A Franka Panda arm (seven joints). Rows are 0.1 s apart.
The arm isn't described. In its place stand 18 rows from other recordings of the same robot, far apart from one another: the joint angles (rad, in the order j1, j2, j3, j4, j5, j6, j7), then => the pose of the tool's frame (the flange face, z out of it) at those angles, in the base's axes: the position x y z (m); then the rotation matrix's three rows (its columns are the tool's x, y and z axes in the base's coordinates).
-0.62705 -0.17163 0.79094 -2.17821 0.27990 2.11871 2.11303 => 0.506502, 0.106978, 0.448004; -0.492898, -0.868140, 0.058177; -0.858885, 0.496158, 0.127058; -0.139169, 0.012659, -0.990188
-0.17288 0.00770 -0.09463 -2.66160 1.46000 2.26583 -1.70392 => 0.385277, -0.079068, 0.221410; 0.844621, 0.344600, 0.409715; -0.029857, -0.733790, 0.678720; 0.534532, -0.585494, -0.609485
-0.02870 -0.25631 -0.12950 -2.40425 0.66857 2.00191 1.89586 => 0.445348, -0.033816, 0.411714; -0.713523, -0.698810, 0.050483; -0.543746, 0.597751, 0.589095; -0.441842, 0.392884, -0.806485
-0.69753 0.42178 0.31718 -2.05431 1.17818 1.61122 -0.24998 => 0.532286, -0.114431, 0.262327; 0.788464, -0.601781, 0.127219; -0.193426, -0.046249, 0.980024; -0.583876, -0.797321, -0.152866
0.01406 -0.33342 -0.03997 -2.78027 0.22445 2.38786 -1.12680 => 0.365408, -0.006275, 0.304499; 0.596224, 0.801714, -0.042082; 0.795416, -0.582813, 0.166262; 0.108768, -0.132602, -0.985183
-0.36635 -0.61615 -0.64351 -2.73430 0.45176 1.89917 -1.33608 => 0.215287, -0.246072, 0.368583; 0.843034, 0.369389, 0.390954; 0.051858, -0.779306, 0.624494; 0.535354, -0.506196, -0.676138
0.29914 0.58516 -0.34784 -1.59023 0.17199 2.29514 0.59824 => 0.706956, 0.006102, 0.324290; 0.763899, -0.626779, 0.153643; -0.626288, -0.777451, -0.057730; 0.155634, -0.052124, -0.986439
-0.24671 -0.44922 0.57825 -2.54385 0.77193 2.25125 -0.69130 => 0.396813, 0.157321, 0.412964; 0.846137, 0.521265, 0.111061; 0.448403, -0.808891, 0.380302; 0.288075, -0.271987, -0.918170
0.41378 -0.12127 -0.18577 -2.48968 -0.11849 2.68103 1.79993 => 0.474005, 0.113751, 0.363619; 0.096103, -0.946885, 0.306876; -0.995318, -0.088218, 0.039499; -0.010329, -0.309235, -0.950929
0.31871 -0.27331 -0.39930 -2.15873 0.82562 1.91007 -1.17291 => 0.487700, -0.000703, 0.530772; 0.626525, 0.763827, 0.155030; 0.423101, -0.500364, 0.755394; 0.654563, -0.407680, -0.636667
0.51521 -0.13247 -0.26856 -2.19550 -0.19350 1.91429 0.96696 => 0.478792, 0.104142, 0.427831; 0.805567, -0.583336, -0.103831; -0.592090, -0.785987, -0.177915; 0.022175, 0.204800, -0.978553
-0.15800 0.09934 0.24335 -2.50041 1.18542 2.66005 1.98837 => 0.461897, 0.014692, 0.242894; -0.933812, -0.233000, 0.271489; -0.081035, 0.876877, 0.473836; -0.348466, 0.420473, -0.837719
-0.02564 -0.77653 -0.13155 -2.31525 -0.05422 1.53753 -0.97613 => 0.301720, -0.067250, 0.601043; 0.656244, 0.754548, -0.001006; 0.754021, -0.655735, 0.038249; 0.028201, -0.025860, -0.999268
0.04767 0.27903 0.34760 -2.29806 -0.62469 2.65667 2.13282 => 0.486731, 0.222995, 0.241717; 0.328125, -0.917467, 0.224919; -0.927723, -0.357834, -0.106225; 0.177942, -0.173807, -0.968570
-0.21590 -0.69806 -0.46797 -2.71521 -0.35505 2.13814 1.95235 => 0.268460, -0.226871, 0.416157; -0.715411, -0.694859, 0.073193; -0.698550, 0.713513, -0.054097; -0.014634, -0.089831, -0.995850
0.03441 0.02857 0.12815 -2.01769 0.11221 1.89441 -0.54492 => 0.533243, 0.095421, 0.425574; 0.781197, 0.602328, -0.164111; 0.619480, -0.780472, 0.084310; -0.077302, -0.167526, -0.982832
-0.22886 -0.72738 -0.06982 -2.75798 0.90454 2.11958 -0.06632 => 0.332452, -0.064229, 0.445309; 0.790801, -0.446754, 0.418383; -0.609029, -0.506256, 0.610564; -0.060963, -0.737642, -0.672434
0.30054 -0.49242 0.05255 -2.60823 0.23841 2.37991 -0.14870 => 0.381532, 0.143331, 0.441529; 0.911388, 0.355630, 0.207121; 0.309942, -0.924217, 0.223065; 0.270753, -0.139103, -0.952546
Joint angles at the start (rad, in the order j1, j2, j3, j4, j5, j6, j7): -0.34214, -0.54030, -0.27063, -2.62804, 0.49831, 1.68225, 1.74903
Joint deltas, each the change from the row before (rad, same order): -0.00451, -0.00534, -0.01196, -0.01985, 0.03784, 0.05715, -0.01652; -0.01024, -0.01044, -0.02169, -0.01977, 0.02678, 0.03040, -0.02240; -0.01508, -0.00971, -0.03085, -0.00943, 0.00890, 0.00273, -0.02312; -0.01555, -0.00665, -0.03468, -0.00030, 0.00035, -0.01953, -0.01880; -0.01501, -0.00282, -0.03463, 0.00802, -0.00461, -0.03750, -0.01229; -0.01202, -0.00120, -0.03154, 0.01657, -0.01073, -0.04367, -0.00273
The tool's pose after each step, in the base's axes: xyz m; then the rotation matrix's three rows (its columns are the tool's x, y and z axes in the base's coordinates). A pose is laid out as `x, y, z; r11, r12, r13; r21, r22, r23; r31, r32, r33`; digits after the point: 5 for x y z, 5 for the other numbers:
0.29571, -0.15381, 0.40231; -0.77118, -0.62968, 0.09373; -0.41368, 0.60758, 0.67802; -0.48389, 0.48410, -0.72904
0.29051, -0.16129, 0.39901; -0.76783, -0.62298, 0.14945; -0.37472, 0.62593, 0.68396; -0.51963, 0.46916, -0.71405
0.28183, -0.17189, 0.39791; -0.76329, -0.61753, 0.18985; -0.34236, 0.63584, 0.69174; -0.54788, 0.46300, -0.69675
0.27191, -0.18273, 0.39845; -0.75957, -0.61330, 0.21661; -0.31302, 0.63661, 0.70481; -0.57015, 0.46755, -0.67552
0.26178, -0.19283, 0.40052; -0.75798, -0.60997, 0.23107; -0.28584, 0.62905, 0.72290; -0.58631, 0.48190, -0.65117
0.25265, -0.20253, 0.40515; -0.75891, -0.60627, 0.23767; -0.26441, 0.62043, 0.73834; -0.59509, 0.49749, -0.63116

